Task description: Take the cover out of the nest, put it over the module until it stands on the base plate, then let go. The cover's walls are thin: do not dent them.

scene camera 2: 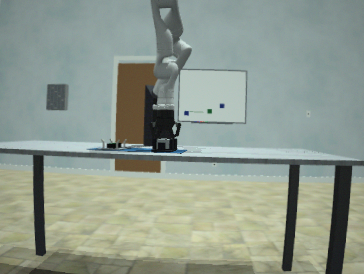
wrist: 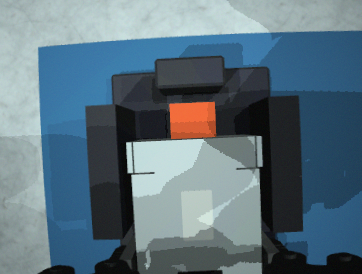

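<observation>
The cover point(wrist: 197, 165), a pale grey box with a lighter rectangle on top, sits in the dark nest point(wrist: 102, 170), between its side walls. An orange block point(wrist: 192, 120) shows between the cover and the nest's back wall. My gripper point(wrist: 197, 252) point(scene camera 2: 165, 144) points down and is shut on the cover, with a finger at each side near the lower edge of the wrist view; the fingertips are partly hidden. In the scene view, the small black module point(scene camera 2: 114, 145) stands left of the gripper among light upright posts. The base plate cannot be made out clearly.
A blue mat point(scene camera 2: 137, 149) point(wrist: 330, 150) lies under the nest on the pale table point(scene camera 2: 260, 153) point(wrist: 17, 100). The light posts around the module stand up on the left. A dark upright panel point(scene camera 2: 148, 115) is behind the arm, in front of a brown door point(scene camera 2: 132, 95).
</observation>
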